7 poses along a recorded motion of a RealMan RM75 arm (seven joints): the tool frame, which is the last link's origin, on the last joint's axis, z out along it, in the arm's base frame.
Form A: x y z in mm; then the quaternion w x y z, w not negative.
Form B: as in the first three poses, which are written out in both.
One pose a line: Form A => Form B
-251 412 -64 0.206 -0.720 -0.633 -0.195 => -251 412 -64 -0.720 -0.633 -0.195 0.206
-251 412 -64 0.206 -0.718 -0.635 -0.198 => -251 412 -64 -0.718 -0.635 -0.198 0.206
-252 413 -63 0.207 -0.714 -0.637 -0.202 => -252 413 -63 -0.714 -0.637 -0.202 0.207
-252 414 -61 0.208 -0.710 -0.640 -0.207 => -252 414 -61 -0.710 -0.640 -0.207 0.208
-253 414 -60 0.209 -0.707 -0.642 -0.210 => -253 414 -60 -0.707 -0.642 -0.210 0.209
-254 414 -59 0.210 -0.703 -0.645 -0.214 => -254 414 -59 -0.703 -0.645 -0.214 0.210
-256 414 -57 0.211 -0.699 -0.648 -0.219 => -256 414 -57 -0.699 -0.648 -0.219 0.211
